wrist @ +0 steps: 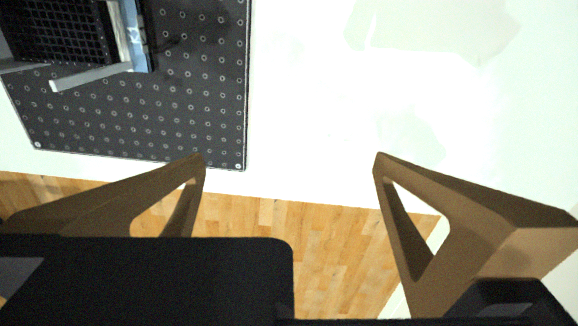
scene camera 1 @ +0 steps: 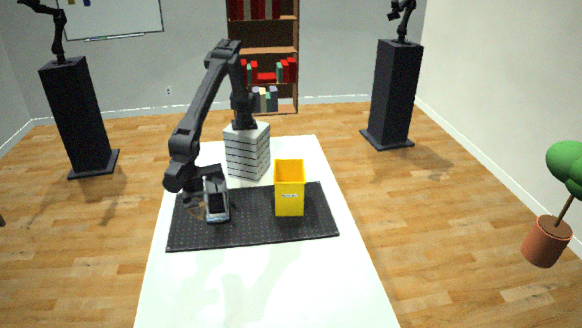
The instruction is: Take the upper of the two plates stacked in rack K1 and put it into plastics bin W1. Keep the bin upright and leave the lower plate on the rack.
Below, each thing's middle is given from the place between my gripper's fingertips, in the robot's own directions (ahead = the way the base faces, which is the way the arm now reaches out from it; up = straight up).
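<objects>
I see the yellow plastics bin W1 (scene camera 1: pixel 289 179), and it is 160 mm below my hand, 370 mm to the left of it and 240 mm behind it.
</objects>
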